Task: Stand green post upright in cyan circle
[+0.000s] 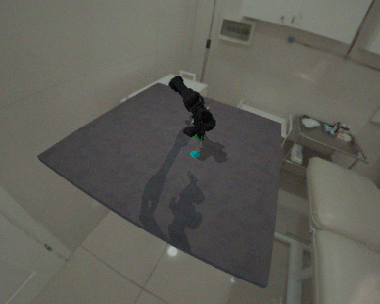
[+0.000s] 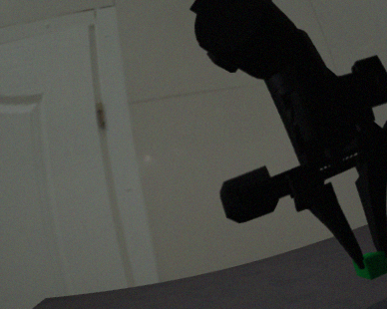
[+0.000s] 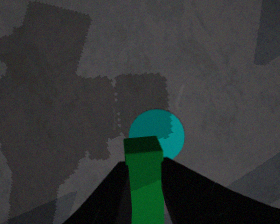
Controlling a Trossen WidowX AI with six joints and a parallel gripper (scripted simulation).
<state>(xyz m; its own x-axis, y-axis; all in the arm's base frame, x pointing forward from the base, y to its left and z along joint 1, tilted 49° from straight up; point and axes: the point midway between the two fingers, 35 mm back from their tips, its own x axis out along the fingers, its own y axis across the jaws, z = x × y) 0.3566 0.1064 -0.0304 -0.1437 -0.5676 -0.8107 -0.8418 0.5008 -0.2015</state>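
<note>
Now: gripper tip 2 cm to the left of the cyan circle and 13 cm above it. Round my gripper tip: green post: 1 cm behind, 2 cm to the right, 1 cm below.
</note>
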